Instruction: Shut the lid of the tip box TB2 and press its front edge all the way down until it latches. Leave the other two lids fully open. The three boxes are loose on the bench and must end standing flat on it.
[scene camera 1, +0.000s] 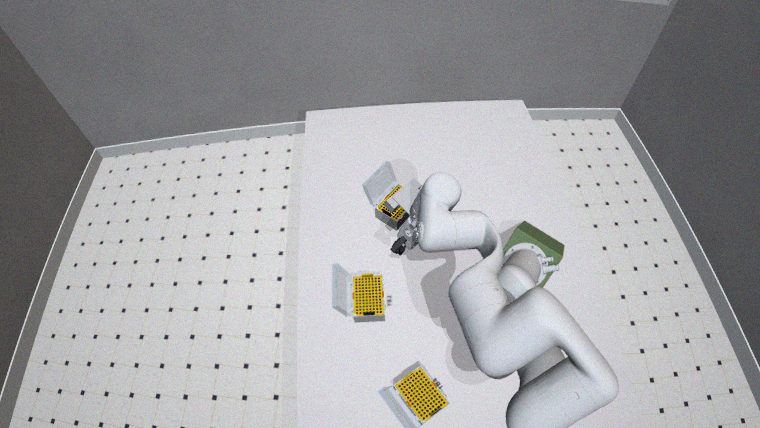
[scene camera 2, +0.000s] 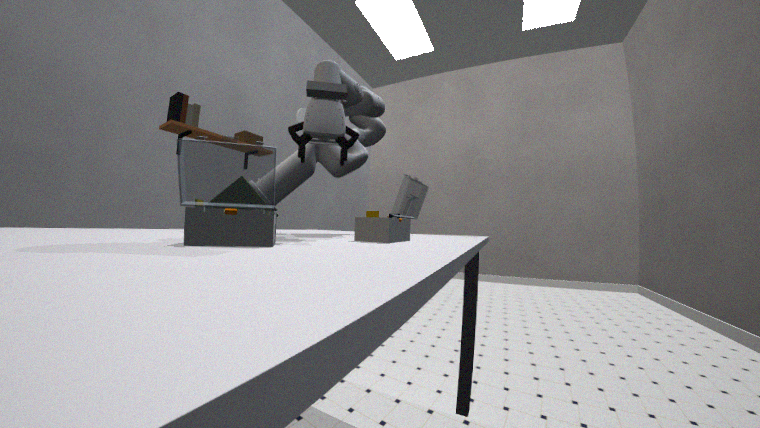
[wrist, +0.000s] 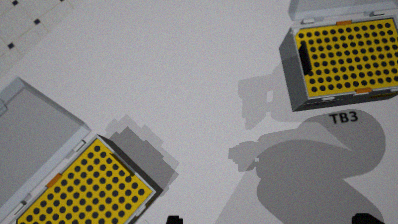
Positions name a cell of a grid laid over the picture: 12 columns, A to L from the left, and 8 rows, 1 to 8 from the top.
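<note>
There is a tip box (scene camera 2: D5) that I can see, and a tip box (scene camera 2: F5) as well. I also see my own gripper (scene camera 2: F4).
</note>
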